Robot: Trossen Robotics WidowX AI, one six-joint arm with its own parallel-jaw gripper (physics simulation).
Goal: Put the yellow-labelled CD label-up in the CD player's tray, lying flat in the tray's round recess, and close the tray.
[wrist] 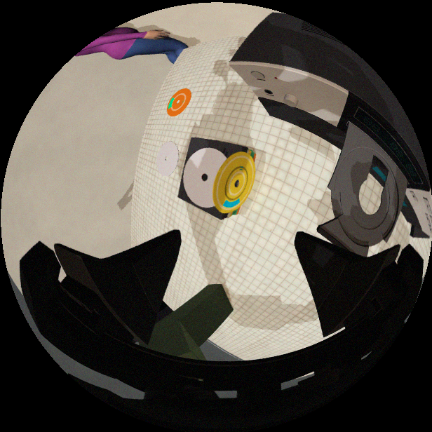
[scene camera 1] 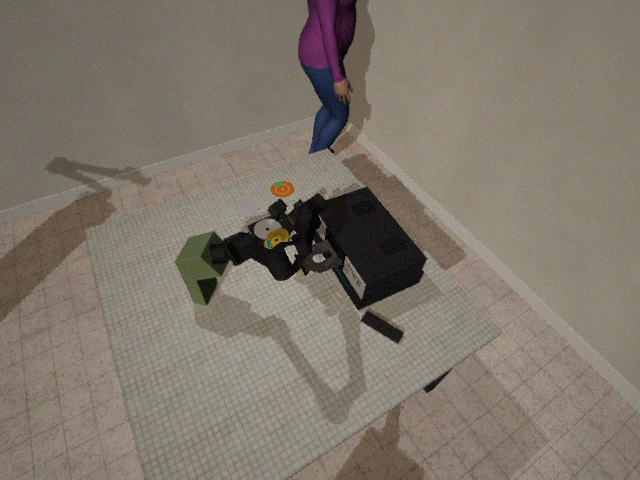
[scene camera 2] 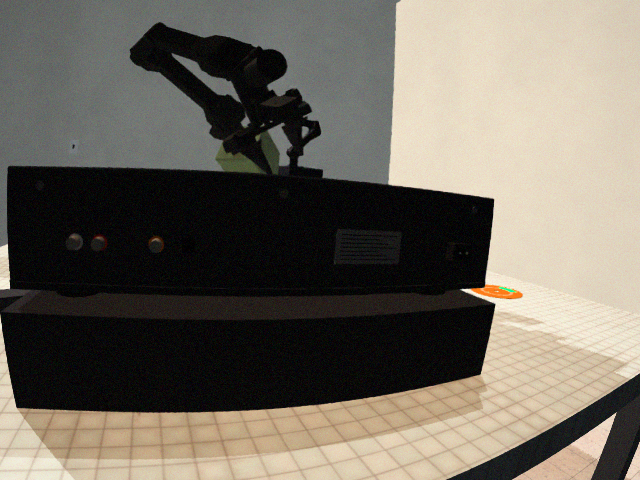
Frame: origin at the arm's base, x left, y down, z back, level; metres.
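Where they show: gripper, fingertip midpoint: [scene camera 1: 284, 229] [scene camera 2: 286, 164]; arm's base at its link origin: [scene camera 1: 217, 253].
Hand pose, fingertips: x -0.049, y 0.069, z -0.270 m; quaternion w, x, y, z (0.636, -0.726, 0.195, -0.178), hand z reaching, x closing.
Things, the pixels of their top centre, and the offset from my fingertips.
- yellow-labelled CD at its top centre: [scene camera 1: 276, 230] dx +0.083, dy +0.104, dz -0.032 m
- orange disc at its top centre: [scene camera 2: 496, 291] [scene camera 1: 282, 189] dx +0.329, dy +0.221, dz -0.324 m
- black bar at its top centre: [scene camera 2: 22, 291] [scene camera 1: 382, 325] dx -0.480, dy +0.202, dz -0.016 m
The yellow-labelled CD [scene camera 1: 281, 235] [wrist: 245, 172] shows its yellow side in scene camera 1 and the wrist view. It looks tilted and overlaps a pale disc [scene camera 1: 261, 226] [wrist: 195, 182] on a black square panel [wrist: 202, 143]. The black CD player [scene camera 1: 379, 232] [scene camera 2: 248, 217] has its grey tray [wrist: 345, 190] out; the round recess holds no disc. My gripper [wrist: 240, 237] is open and empty, its fingertips on the near side of the yellow CD, with the tray to their right in the wrist view. The arm partly hides the fingers in scene camera 1; the player hides the tray in scene camera 2.
A green block [scene camera 1: 199, 258] [scene camera 2: 237, 160] [wrist: 197, 317] stands by the arm's base. An orange disc [scene camera 1: 289, 190] [wrist: 175, 109] and a pale disc [scene camera 1: 245, 207] [wrist: 167, 152] lie beyond the black panel. A black bar [scene camera 1: 381, 326] lies near the player. A person [scene camera 1: 325, 46] stands beyond the table.
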